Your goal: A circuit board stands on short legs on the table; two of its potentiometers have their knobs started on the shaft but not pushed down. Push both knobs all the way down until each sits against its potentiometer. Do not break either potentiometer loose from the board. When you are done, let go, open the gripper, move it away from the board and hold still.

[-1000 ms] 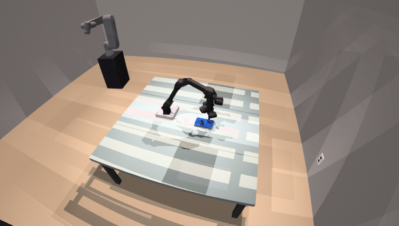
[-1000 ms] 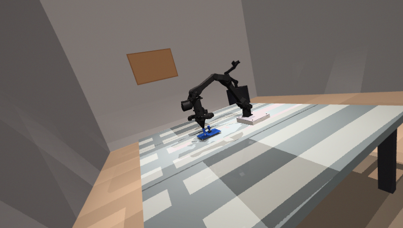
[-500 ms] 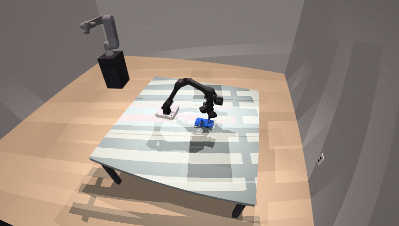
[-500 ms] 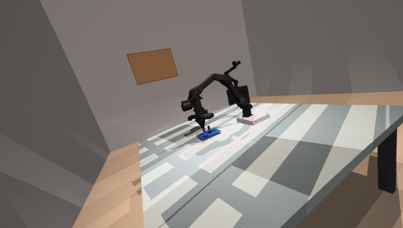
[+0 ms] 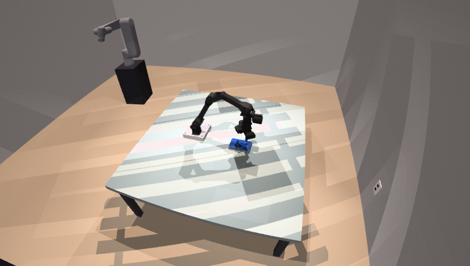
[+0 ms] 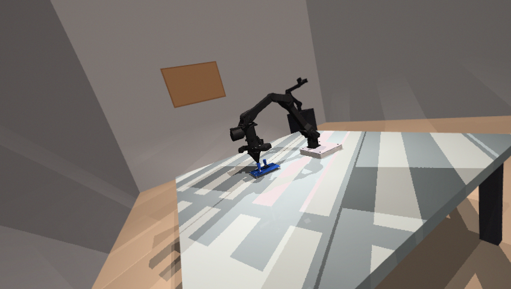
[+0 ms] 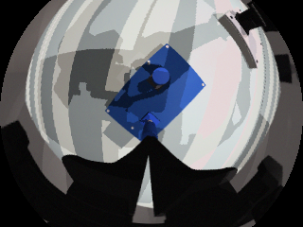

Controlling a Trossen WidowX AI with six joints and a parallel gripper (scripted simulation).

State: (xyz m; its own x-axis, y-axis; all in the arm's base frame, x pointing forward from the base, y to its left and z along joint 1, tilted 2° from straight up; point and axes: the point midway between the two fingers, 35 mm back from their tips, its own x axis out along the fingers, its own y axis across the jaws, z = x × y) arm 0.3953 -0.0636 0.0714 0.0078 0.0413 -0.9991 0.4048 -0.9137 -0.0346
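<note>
The blue knob lies 20 mm below my gripper tip.
</note>
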